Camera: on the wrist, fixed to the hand. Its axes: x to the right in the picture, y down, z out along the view.
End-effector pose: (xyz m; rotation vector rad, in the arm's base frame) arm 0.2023 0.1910 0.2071 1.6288 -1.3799 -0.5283
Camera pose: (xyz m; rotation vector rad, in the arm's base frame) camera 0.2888 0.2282 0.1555 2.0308 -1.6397 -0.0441
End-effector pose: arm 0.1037 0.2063 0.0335 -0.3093 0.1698 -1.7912
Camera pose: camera 0.0090 0.2461 0.0022 0.1521 -0.3103 -1.7055
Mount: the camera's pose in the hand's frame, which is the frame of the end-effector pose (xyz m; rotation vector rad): -0.0218 -0.0889 -0.0561 0.5849 0.0436 0.0590
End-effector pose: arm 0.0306 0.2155 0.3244 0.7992 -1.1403 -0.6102
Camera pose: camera 0.0747 0.1938 0.2289 1.2624 -1.3151 -0.2006
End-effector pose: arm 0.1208 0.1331 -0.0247 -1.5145 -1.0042 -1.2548
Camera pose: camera 0.0182 0.1018 -0.0294 -1.0471 -1.1618 -0.8440
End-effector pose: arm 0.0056 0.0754 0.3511 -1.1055 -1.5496 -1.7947
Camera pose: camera -0.0686 0.0371 0.2836 -0.8054 -1.8255 -1.1909
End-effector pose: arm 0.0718 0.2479 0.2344 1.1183 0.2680 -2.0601
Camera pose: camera 0.0512 0.3487 0.2036 1.4889 -0.3704 -2.1190
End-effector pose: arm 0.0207 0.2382 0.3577 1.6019 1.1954 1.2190
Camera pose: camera -0.0554 0.2420 0.2820 2.0451 1.6455 0.9908
